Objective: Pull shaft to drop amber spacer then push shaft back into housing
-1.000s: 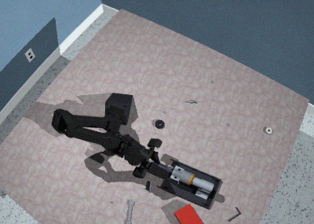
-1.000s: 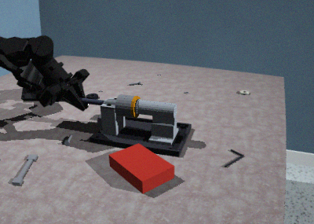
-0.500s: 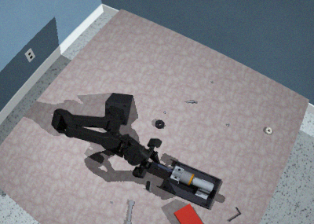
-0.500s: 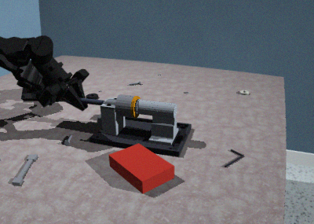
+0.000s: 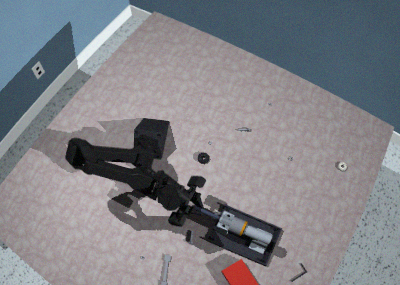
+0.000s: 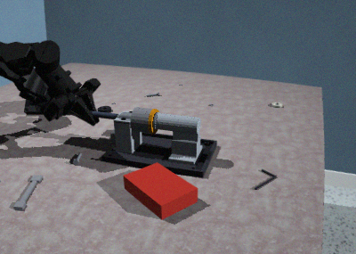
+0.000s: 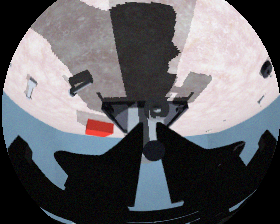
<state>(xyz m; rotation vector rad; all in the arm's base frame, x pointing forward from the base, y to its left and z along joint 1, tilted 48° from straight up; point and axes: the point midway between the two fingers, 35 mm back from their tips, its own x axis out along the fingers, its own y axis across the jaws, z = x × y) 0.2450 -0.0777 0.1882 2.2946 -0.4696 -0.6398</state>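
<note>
My gripper is now 90 mm short of the dark shaft and 10 mm to the left of it. Also, from my hand: black disc: 220 mm to the left, 80 mm below, 40 mm behind; then grey spacer: 160 mm ahead, 20 mm to the right; then amber spacer: 170 mm ahead, 30 mm to the right.
</note>
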